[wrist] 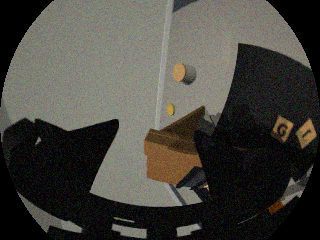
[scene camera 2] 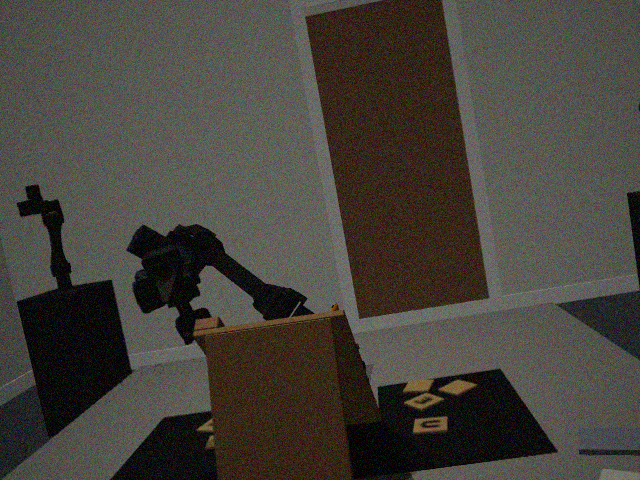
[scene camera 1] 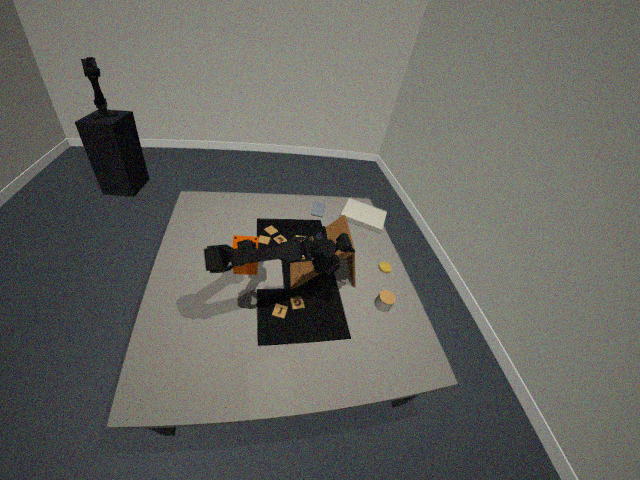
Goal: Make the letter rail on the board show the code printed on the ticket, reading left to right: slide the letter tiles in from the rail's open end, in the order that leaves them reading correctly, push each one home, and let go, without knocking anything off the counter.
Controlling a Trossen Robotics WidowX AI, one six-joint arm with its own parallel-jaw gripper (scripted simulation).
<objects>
The same spot on a sloped wooden board: (wrist: 172,158) is (scene camera 1: 339,250).
</objects>
